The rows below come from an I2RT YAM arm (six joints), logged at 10 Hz.
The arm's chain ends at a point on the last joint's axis. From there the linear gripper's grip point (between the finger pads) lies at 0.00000 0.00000 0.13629 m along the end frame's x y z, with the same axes.
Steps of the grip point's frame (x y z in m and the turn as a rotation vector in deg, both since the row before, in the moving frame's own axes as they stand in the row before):
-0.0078, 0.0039, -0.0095, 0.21, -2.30, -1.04
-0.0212, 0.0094, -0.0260, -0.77, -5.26, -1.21
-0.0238, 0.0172, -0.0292, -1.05, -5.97, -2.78
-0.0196, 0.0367, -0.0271, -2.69, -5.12, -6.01
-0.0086, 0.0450, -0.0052, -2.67, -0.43, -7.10
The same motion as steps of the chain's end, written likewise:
-0.0023, 0.0043, -0.0094, 0.21, -2.30, -1.04
-0.0087, 0.0074, -0.0254, -0.77, -5.26, -1.21
-0.0097, 0.0144, -0.0284, -1.05, -5.97, -2.78
-0.0078, 0.0297, -0.0264, -2.69, -5.12, -6.01
-0.0080, 0.0386, -0.0050, -2.67, -0.43, -7.10

